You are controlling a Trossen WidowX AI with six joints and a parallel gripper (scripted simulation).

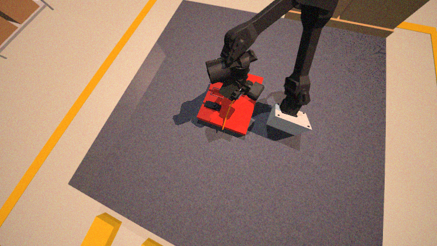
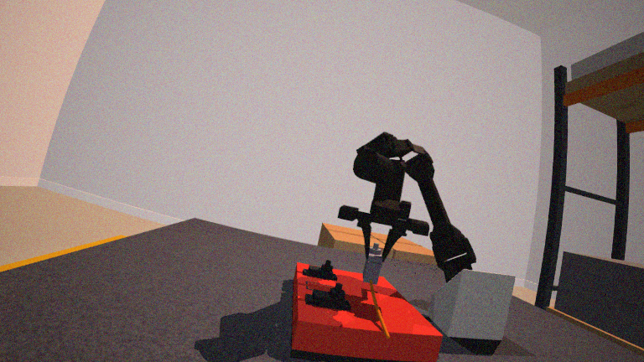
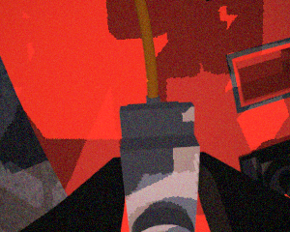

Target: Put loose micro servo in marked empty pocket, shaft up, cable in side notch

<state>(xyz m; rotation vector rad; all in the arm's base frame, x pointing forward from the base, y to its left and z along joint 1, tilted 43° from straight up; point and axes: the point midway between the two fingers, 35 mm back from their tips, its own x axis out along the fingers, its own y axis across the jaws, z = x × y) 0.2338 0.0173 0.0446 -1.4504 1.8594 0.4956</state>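
The red deck is 10 cm below my gripper tip and 1 cm behind it.
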